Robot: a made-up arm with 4 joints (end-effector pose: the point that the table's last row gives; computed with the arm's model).
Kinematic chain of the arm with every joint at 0, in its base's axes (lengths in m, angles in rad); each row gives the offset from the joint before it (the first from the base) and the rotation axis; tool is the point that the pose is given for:
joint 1: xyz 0 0 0.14 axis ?
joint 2: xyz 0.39 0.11 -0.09 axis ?
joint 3: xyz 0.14 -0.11 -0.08 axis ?
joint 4: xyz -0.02 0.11 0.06 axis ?
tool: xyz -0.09 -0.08 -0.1
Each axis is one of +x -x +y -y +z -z.
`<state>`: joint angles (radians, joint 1 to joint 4).
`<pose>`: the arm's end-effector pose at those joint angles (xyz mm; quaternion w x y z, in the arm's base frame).
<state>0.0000 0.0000 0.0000 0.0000</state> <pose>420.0 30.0 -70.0 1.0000 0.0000 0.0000 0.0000</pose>
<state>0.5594 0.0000 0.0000 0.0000</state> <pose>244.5 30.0 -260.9 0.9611 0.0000 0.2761 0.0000</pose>
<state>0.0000 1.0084 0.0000 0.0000</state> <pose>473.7 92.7 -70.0 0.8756 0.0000 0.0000 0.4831</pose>
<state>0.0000 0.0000 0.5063 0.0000</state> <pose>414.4 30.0 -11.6 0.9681 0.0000 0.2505 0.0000</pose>
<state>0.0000 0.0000 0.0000 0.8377</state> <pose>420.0 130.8 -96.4 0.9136 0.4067 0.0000 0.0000</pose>
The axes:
joint 1: +y
joint 2: +z
joint 3: +y
joint 4: +x

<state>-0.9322 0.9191 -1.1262 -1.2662</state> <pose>467.4 35.0 394.5 0.3979 -0.2387 -0.8803 -0.0985</pose>
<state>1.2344 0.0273 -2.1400 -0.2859</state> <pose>-42.0 10.8 -513.8 0.8919 -0.1147 -0.4328 -0.0639</pose>
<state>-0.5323 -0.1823 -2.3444 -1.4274</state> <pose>597.3 -21.7 101.9 0.0525 -0.1402 -0.7095 -0.6887</pose>
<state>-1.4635 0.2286 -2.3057 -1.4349</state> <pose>391.0 30.2 633.2 0.2004 -0.2367 0.7804 0.5428</pose>
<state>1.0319 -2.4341 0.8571 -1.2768</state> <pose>88.2 103.3 -39.4 0.1143 -0.1868 0.7823 -0.5832</pose>
